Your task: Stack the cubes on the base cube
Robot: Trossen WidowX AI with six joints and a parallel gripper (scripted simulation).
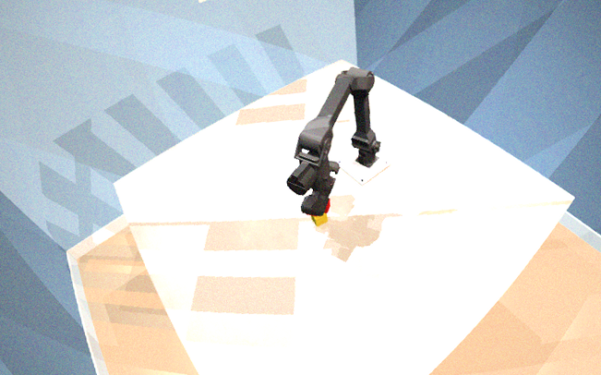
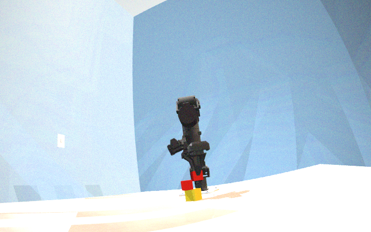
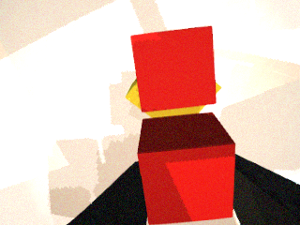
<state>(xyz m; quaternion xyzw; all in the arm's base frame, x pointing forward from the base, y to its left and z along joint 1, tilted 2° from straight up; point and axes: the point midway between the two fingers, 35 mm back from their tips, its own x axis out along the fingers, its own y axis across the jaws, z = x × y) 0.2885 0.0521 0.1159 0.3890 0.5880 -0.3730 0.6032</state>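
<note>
Right now my gripper tip is 10 mm short of the yellow base cube, 20 mm to the left of it and 60 mm above it.
</note>
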